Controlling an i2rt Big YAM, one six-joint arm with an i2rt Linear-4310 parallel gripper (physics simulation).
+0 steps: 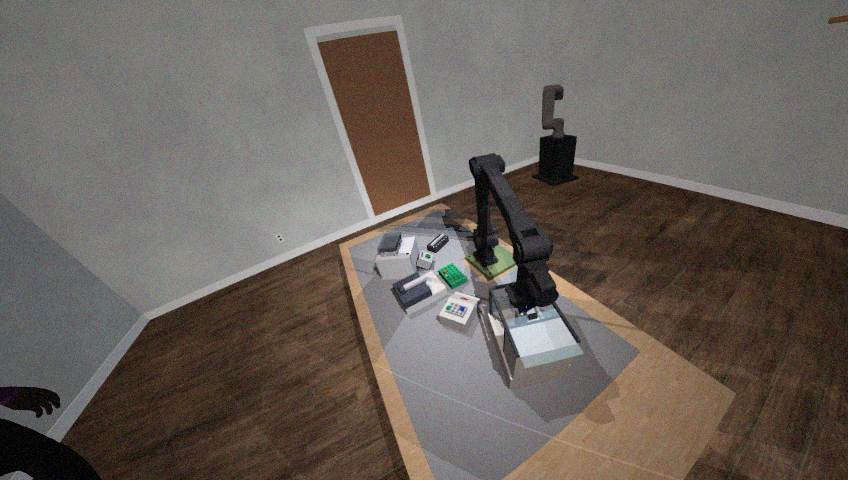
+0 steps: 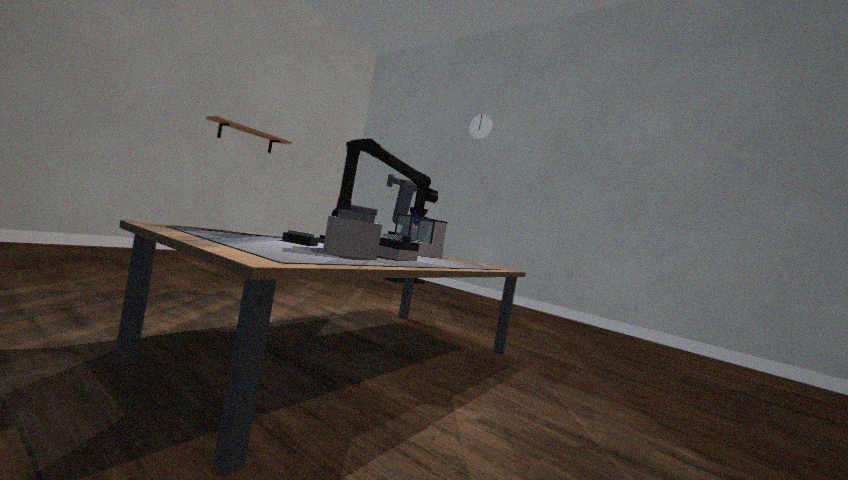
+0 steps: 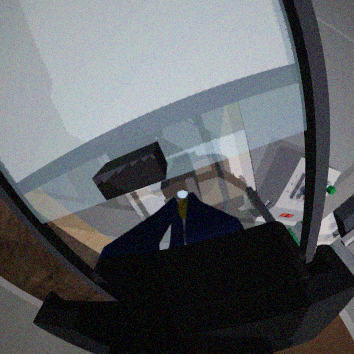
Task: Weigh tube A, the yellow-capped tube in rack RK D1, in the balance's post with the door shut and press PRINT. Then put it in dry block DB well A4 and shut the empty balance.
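Seen in the pictures: gripper, fingertip midpoint: (image 1: pixel 521 311) (image 2: pixel 415 225) (image 3: pixel 184 200); arm's base, link origin: (image 1: pixel 485 258).
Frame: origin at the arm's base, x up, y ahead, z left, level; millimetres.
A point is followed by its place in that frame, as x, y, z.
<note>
My gripper (image 1: pixel 529 309) {145, 93, 444} (image 2: pixel 418 221) {145, 93, 444} (image 3: pixel 184 200) {145, 93, 444} points down with its dark blue fingers shut on tube A, whose yellow part (image 3: pixel 183 207) {156, 93, 446} shows between the fingertips with a pale round tip beyond it. The gripper is at the open part of the top of the balance (image 1: pixel 538 371) {74, 130, 596} (image 2: pixel 439 237) {101, 195, 547} (image 3: pixel 316 125) {196, 174, 478}, between its dark side rails. A pale glass panel covers the part of the balance away from the arm. A dark block (image 3: pixel 132 171) {206, 105, 503} shows beside the fingertips. The weighing post and the tube's lower end cannot be made out. Device labels are unreadable, so the dry block cannot be identified.
A white keypad unit (image 1: pixel 458 309) {70, 247, 293} stands beside the balance. Beyond it are a green block with wells (image 1: pixel 453 275) {11, 194, 55}, a dark-and-white device (image 1: pixel 416 291) {63, 383, 129}, a white box with a grey lid (image 1: pixel 395 261) {102, 436, -69}, a small white unit (image 1: pixel 424 259) {52, 296, -79} and a black rack (image 1: pixel 437 242) {20, 183, -235}.
</note>
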